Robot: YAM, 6 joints.
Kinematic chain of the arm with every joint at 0, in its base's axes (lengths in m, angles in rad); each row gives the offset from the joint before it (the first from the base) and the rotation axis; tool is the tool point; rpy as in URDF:
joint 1: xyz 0 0 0.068 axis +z
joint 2: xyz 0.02 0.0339 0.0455 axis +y
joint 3: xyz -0.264 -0.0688 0 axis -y
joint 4: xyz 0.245 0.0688 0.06 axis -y
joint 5: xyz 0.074 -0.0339 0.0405 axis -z
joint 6: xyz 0.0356 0 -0.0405 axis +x
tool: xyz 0 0 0 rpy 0 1.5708 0
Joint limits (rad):
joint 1: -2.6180..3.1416
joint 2: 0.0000..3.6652
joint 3: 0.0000..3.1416
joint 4: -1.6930..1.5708
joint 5: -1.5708..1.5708
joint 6: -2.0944..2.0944
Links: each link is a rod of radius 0.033 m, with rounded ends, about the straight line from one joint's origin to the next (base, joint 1, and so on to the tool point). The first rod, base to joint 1, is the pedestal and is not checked.
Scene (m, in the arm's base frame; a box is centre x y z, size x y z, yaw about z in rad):
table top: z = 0
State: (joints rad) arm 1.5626 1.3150 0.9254 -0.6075 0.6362 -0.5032
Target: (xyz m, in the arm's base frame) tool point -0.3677 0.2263 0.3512
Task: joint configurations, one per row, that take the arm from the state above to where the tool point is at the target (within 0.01 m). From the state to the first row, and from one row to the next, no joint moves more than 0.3 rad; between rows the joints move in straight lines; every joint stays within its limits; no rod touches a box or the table.
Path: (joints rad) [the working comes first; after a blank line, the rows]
Joints at the target: 2.6291 1.8094 1.6514 -0.2265 0.4951 -0.5032
Straight joint move there: clear.

1: 1.8292 1.4386 1.1069 -0.5122 0.6009 -0.5032
2: 2.0958 1.5622 1.2884 -0.4170 0.5657 -0.5032
3: 2.3625 1.6858 1.4699 -0.3217 0.5304 -0.5032
4: 2.6291 1.8094 1.6514 -0.2265 0.4951 -0.5032

